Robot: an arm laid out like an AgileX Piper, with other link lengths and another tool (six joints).
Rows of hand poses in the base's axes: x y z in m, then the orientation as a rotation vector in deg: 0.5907 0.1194 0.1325 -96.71 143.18 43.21; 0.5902 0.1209 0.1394 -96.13 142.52 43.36; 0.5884 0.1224 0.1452 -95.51 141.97 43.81; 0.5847 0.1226 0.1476 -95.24 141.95 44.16; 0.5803 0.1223 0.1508 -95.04 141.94 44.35; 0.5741 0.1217 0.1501 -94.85 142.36 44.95; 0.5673 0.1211 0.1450 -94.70 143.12 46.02; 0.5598 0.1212 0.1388 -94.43 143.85 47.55; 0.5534 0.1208 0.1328 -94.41 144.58 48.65; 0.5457 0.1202 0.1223 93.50 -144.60 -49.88; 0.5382 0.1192 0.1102 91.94 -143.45 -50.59; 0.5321 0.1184 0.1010 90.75 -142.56 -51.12; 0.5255 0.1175 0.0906 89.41 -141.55 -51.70; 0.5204 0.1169 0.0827 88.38 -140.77 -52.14; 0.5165 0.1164 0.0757 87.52 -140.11 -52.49; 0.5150 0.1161 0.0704 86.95 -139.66 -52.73; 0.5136 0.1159 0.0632 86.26 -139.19 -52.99; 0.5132 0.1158 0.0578 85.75 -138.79 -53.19; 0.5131 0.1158 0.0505 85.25 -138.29 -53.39; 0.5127 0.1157 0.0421 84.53 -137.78 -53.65; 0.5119 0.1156 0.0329 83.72 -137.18 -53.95
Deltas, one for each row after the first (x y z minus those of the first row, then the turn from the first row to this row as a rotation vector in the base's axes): -0.0005 0.0015 0.0069 0.62 -0.51 -0.26; -0.0023 0.0030 0.0127 1.31 -0.79 -0.55; -0.0060 0.0032 0.0151 1.54 -0.68 -0.70; -0.0104 0.0029 0.0183 1.68 -0.64 -0.81; -0.0166 0.0023 0.0176 1.72 -0.08 -0.96; -0.0234 0.0017 0.0125 1.72 0.96 -1.09; -0.0309 0.0018 0.0063 1.93 2.21 -1.26; -0.0373 0.0014 0.0003 1.91 3.29 -1.30; -0.0450 0.0008 -0.0102 1.82 4.93 -1.44; -0.0525 -0.0002 -0.0223 1.57 6.68 -1.48; -0.0586 -0.0010 -0.0315 1.38 8.03 -1.51; -0.0652 -0.0019 -0.0419 1.16 9.55 -1.54; -0.0703 -0.0025 -0.0498 0.99 10.72 -1.57; -0.0742 -0.0030 -0.0568 0.84 11.70 -1.59; -0.0757 -0.0033 -0.0621 0.75 12.36 -1.60; -0.0771 -0.0035 -0.0693 0.64 13.11 -1.65; -0.0775 -0.0036 -0.0747 0.55 13.69 -1.66; -0.0776 -0.0036 -0.0820 0.44 14.34 -1.61; -0.0780 -0.0037 -0.0904 0.31 15.13 -1.66; -0.0788 -0.0038 -0.0996 0.18 16.04 -1.70
